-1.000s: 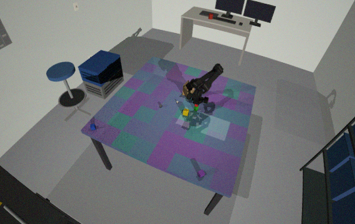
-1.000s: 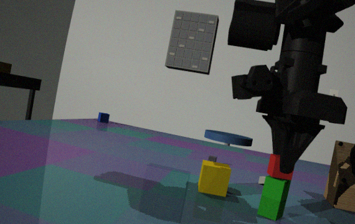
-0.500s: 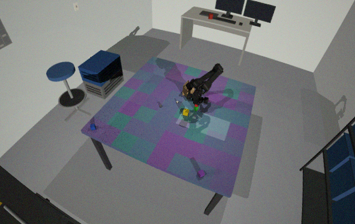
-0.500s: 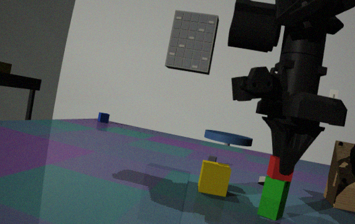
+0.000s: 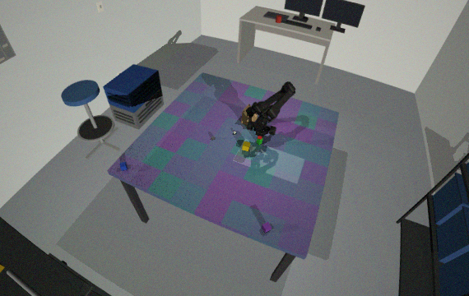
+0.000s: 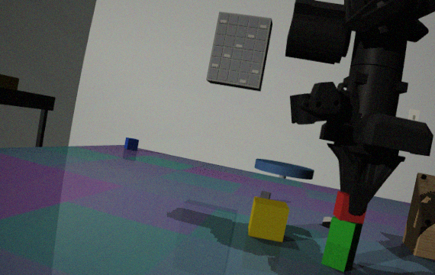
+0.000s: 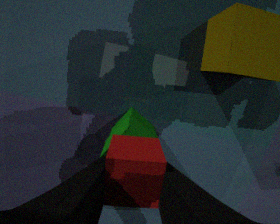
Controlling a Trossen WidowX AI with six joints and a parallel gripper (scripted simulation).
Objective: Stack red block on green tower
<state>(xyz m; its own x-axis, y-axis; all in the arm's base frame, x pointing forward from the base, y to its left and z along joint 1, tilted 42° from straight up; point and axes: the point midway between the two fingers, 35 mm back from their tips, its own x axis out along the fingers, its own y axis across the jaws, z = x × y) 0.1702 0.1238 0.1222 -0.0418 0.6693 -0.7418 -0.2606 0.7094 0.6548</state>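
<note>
Right now my gripper tip is right at the red block. Round my gripper tip: purple cube 55 cm ahead, 33 cm to the left, 4 cm below; then small grey piece 15 cm ahead, 29 cm to the right, 5 cm below; then yellow block 10 cm ahead, 5 cm to the right, 4 cm below.
</note>
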